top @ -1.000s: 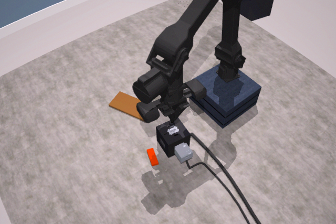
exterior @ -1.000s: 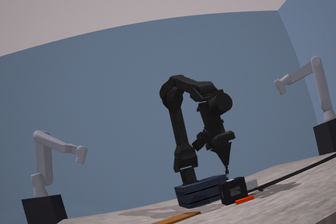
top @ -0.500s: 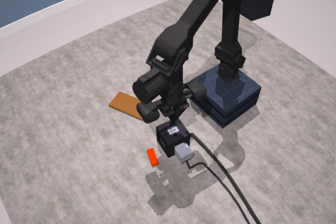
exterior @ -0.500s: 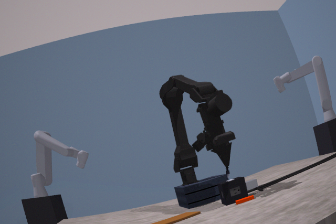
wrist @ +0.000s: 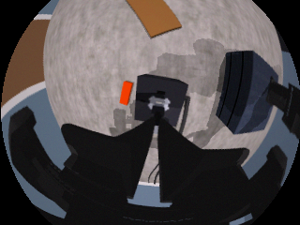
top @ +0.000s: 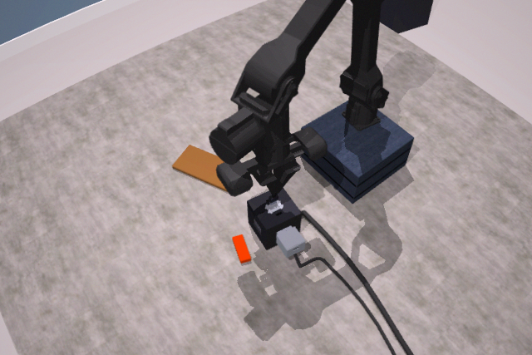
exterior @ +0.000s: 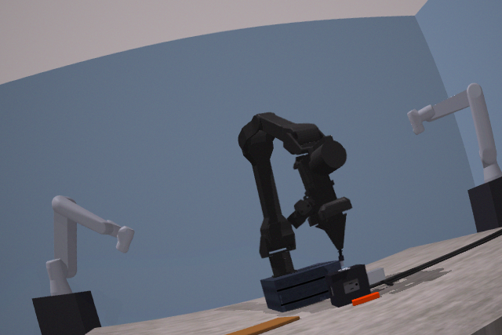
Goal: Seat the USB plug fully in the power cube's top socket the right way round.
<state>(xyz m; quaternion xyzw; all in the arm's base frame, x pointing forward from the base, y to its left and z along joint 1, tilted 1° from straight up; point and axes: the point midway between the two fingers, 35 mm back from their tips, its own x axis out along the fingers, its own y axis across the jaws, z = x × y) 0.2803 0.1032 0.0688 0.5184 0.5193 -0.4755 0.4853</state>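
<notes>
Now: the orange block 80 mm ahead of my gripper tip, 10 mm to the left of it and 120 mm below it. Round my gripper tip: USB plug 20 mm below; flat board 50 mm ahead, 210 mm to the right, 120 mm below.
</notes>
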